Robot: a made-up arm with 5 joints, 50 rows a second.
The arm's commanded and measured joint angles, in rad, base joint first. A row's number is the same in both.
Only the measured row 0 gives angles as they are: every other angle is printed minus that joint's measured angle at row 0.
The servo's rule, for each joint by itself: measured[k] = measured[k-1] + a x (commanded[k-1-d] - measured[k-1]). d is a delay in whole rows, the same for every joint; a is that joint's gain. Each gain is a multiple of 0.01, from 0.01 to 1. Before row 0 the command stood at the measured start. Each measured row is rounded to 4 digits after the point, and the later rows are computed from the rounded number. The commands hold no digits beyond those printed.
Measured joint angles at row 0:
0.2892, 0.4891, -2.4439, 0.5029, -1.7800
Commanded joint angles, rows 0 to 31:
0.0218, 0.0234, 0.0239, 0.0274, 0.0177
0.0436, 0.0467, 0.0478, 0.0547, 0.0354
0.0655, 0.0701, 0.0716, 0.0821, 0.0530
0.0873, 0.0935, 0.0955, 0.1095, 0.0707
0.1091, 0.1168, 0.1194, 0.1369, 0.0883
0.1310, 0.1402, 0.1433, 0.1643, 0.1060
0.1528, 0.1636, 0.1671, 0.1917, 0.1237
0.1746, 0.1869, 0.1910, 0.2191, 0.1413
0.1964, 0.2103, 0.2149, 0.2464, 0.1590
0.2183, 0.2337, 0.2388, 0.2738, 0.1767
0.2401, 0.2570, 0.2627, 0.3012, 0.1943
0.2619, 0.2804, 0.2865, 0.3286, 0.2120
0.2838, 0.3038, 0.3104, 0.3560, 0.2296
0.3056, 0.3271, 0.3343, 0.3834, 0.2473
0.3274, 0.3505, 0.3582, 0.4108, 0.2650
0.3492, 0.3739, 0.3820, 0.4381, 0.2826
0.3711, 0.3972, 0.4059, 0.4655, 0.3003
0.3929, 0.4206, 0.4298, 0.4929, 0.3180
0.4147, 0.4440, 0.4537, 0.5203, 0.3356
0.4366, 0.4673, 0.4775, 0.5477, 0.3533
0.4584, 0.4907, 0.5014, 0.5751, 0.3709
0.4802, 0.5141, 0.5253, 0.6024, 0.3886
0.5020, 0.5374, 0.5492, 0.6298, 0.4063
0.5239, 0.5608, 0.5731, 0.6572, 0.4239
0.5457, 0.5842, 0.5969, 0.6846, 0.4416
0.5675, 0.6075, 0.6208, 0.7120, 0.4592
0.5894, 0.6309, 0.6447, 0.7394, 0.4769
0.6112, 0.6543, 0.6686, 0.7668, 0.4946
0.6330, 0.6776, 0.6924, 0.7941, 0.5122
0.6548, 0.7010, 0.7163, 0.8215, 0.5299
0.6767, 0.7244, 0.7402, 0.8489, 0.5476
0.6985, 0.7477, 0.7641, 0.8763, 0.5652
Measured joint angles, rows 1 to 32:
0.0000, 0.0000, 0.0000, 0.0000, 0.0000
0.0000, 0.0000, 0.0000, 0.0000, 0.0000
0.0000, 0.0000, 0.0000, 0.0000, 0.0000
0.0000, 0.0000, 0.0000, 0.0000, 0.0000
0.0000, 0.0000, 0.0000, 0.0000, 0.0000
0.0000, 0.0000, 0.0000, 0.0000, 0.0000
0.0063, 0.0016, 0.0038, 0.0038, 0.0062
0.0171, 0.0048, 0.0108, 0.0109, 0.0164
0.0311, 0.0094, 0.0205, 0.0209, 0.0292
0.0474, 0.0153, 0.0325, 0.0333, 0.0437
0.0653, 0.0224, 0.0464, 0.0478, 0.0593
0.0844, 0.0306, 0.0619, 0.0641, 0.0756
0.1042, 0.0399, 0.0787, 0.0820, 0.0924
0.1246, 0.0502, 0.0967, 0.1012, 0.1095
0.1454, 0.0614, 0.1156, 0.1215, 0.1268
0.1665, 0.0735, 0.1353, 0.1428, 0.1443
0.1878, 0.0863, 0.1557, 0.1650, 0.1618
0.2093, 0.0999, 0.1766, 0.1879, 0.1794
0.2309, 0.1142, 0.1980, 0.2114, 0.1970
0.2526, 0.1291, 0.2198, 0.2355, 0.2146
0.2743, 0.1446, 0.2419, 0.2600, 0.2322
0.2960, 0.1607, 0.2643, 0.2849, 0.2498
0.3178, 0.1773, 0.2870, 0.3102, 0.2675
0.3396, 0.1943, 0.3098, 0.3358, 0.2852
0.3614, 0.2118, 0.3328, 0.3616, 0.3028
0.3832, 0.2297, 0.3560, 0.3877, 0.3205
0.4050, 0.2480, 0.3793, 0.4139, 0.3381
0.4268, 0.2666, 0.4027, 0.4403, 0.3558
0.4486, 0.2856, 0.4261, 0.4668, 0.3735
0.4704, 0.3049, 0.4496, 0.4935, 0.3911
0.4922, 0.3245, 0.4732, 0.5203, 0.4088
0.5140, 0.3443, 0.4968, 0.5471, 0.4264
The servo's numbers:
d 6
a 0.29 0.07 0.16 0.14 0.35

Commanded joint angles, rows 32 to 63:
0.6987, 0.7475, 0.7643, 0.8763, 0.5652
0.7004, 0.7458, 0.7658, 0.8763, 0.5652
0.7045, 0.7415, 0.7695, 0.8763, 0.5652
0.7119, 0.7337, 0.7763, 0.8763, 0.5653
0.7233, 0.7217, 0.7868, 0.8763, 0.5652
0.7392, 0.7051, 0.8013, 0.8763, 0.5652
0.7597, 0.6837, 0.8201, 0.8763, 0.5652
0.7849, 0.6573, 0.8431, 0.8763, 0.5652
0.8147, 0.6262, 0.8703, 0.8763, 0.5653
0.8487, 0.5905, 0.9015, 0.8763, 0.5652
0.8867, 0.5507, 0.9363, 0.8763, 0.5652
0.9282, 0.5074, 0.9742, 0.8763, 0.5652
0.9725, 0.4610, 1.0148, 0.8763, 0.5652
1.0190, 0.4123, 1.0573, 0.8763, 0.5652
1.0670, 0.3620, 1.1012, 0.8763, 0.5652
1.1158, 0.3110, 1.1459, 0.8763, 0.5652
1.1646, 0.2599, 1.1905, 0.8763, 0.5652
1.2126, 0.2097, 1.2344, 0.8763, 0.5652
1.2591, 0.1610, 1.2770, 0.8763, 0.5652
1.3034, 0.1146, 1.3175, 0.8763, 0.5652
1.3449, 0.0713, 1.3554, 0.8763, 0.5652
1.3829, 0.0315, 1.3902, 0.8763, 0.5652
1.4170, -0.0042, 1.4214, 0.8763, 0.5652
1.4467, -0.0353, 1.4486, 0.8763, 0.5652
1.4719, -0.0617, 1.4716, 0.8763, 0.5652
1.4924, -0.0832, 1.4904, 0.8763, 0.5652
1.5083, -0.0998, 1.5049, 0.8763, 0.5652
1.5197, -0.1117, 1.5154, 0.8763, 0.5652
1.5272, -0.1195, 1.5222, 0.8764, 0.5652
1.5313, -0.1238, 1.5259, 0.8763, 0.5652
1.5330, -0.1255, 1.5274, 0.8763, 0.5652
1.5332, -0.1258, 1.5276, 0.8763, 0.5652
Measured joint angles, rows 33 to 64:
0.5359, 0.3644, 0.5205, 0.5740, 0.4441
0.5577, 0.3847, 0.5442, 0.6010, 0.4618
0.5795, 0.4052, 0.5679, 0.6280, 0.4794
0.6013, 0.4259, 0.5916, 0.6551, 0.4971
0.6232, 0.4468, 0.6154, 0.6822, 0.5148
0.6450, 0.4679, 0.6392, 0.7094, 0.5324
0.6606, 0.4875, 0.6592, 0.7328, 0.5439
0.6721, 0.5056, 0.6763, 0.7529, 0.5514
0.6815, 0.5221, 0.6912, 0.7702, 0.5562
0.6903, 0.5369, 0.7048, 0.7851, 0.5594
0.6999, 0.5498, 0.7179, 0.7979, 0.5614
0.7113, 0.5607, 0.7312, 0.8089, 0.5627
0.7253, 0.5693, 0.7454, 0.8183, 0.5636
0.7426, 0.5755, 0.7610, 0.8264, 0.5642
0.7635, 0.5790, 0.7785, 0.8334, 0.5646
0.7882, 0.5798, 0.7982, 0.8394, 0.5648
0.8168, 0.5778, 0.8203, 0.8446, 0.5649
0.8491, 0.5729, 0.8449, 0.8490, 0.5650
0.8849, 0.5651, 0.8721, 0.8528, 0.5651
0.9238, 0.5544, 0.9017, 0.8561, 0.5651
0.9653, 0.5409, 0.9336, 0.8589, 0.5651
1.0089, 0.5248, 0.9676, 0.8613, 0.5651
1.0541, 0.5063, 1.0033, 0.8634, 0.5651
1.1001, 0.4855, 1.0403, 0.8652, 0.5651
1.1462, 0.4628, 1.0782, 0.8668, 0.5651
1.1918, 0.4384, 1.1165, 0.8681, 0.5651
1.2362, 0.4127, 1.1547, 0.8692, 0.5651
1.2787, 0.3860, 1.1924, 0.8702, 0.5651
1.3188, 0.3587, 1.2290, 0.8711, 0.5651
1.3559, 0.3311, 1.2641, 0.8718, 0.5651
1.3895, 0.3036, 1.2973, 0.8724, 0.5651
1.4193, 0.2765, 1.3282, 0.8729, 0.5651

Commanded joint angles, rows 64 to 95:
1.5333, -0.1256, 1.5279, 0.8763, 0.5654
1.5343, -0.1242, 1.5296, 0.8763, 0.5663
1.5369, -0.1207, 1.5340, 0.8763, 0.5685
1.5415, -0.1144, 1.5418, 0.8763, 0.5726
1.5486, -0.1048, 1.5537, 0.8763, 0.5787
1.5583, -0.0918, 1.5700, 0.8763, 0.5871
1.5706, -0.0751, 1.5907, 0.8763, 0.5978
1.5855, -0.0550, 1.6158, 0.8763, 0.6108
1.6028, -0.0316, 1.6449, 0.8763, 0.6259
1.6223, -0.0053, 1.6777, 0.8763, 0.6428
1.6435, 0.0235, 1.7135, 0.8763, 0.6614
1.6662, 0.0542, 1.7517, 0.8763, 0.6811
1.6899, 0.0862, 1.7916, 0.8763, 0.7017
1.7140, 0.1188, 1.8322, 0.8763, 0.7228
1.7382, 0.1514, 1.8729, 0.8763, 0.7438
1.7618, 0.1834, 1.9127, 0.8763, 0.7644
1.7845, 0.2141, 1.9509, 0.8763, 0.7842
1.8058, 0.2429, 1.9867, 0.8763, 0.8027
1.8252, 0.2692, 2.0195, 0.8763, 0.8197
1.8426, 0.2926, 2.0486, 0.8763, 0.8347
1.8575, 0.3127, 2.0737, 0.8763, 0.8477
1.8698, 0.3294, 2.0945, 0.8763, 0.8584
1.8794, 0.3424, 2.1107, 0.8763, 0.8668
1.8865, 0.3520, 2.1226, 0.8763, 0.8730
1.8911, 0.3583, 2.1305, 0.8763, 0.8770
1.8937, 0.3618, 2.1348, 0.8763, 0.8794
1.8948, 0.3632, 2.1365, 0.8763, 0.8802
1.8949, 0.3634, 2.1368, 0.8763, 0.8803
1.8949, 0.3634, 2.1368, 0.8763, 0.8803
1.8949, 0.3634, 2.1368, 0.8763, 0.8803
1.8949, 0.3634, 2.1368, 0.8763, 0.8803
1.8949, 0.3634, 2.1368, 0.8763, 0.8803
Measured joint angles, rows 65 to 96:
1.4451, 0.2502, 1.3565, 0.8734, 0.5651
1.4667, 0.2249, 1.3819, 0.8738, 0.5651
1.4842, 0.2008, 1.4043, 0.8742, 0.5651
1.4979, 0.1781, 1.4238, 0.8745, 0.5651
1.5081, 0.1568, 1.4404, 0.8748, 0.5651
1.5154, 0.1370, 1.4544, 0.8750, 0.5651
1.5206, 0.1186, 1.4662, 0.8752, 0.5652
1.5246, 0.1016, 1.4763, 0.8754, 0.5656
1.5282, 0.0860, 1.4855, 0.8755, 0.5666
1.5321, 0.0720, 1.4945, 0.8756, 0.5687
1.5369, 0.0596, 1.5040, 0.8757, 0.5722
1.5431, 0.0490, 1.5146, 0.8758, 0.5774
1.5511, 0.0403, 1.5268, 0.8759, 0.5845
1.5611, 0.0336, 1.5410, 0.8760, 0.5937
1.5732, 0.0290, 1.5576, 0.8760, 0.6050
1.5874, 0.0266, 1.5768, 0.8760, 0.6182
1.6037, 0.0264, 1.5987, 0.8760, 0.6333
1.6218, 0.0283, 1.6232, 0.8760, 0.6500
1.6415, 0.0324, 1.6501, 0.8760, 0.6681
1.6625, 0.0384, 1.6792, 0.8760, 0.6872
1.6845, 0.0463, 1.7102, 0.8760, 0.7070
1.7069, 0.0559, 1.7426, 0.8760, 0.7271
1.7294, 0.0670, 1.7759, 0.8760, 0.7471
1.7516, 0.0793, 1.8096, 0.8760, 0.7666
1.7729, 0.0926, 1.8432, 0.8760, 0.7852
1.7931, 0.1066, 1.8761, 0.8760, 0.8025
1.8118, 0.1210, 1.9077, 0.8760, 0.8183
1.8286, 0.1356, 1.9376, 0.8760, 0.8323
1.8433, 0.1501, 1.9653, 0.8760, 0.8444
1.8558, 0.1642, 1.9905, 0.8760, 0.8544
1.8660, 0.1778, 2.0129, 0.8760, 0.8623
1.8740, 0.1907, 2.0324, 0.8760, 0.8683

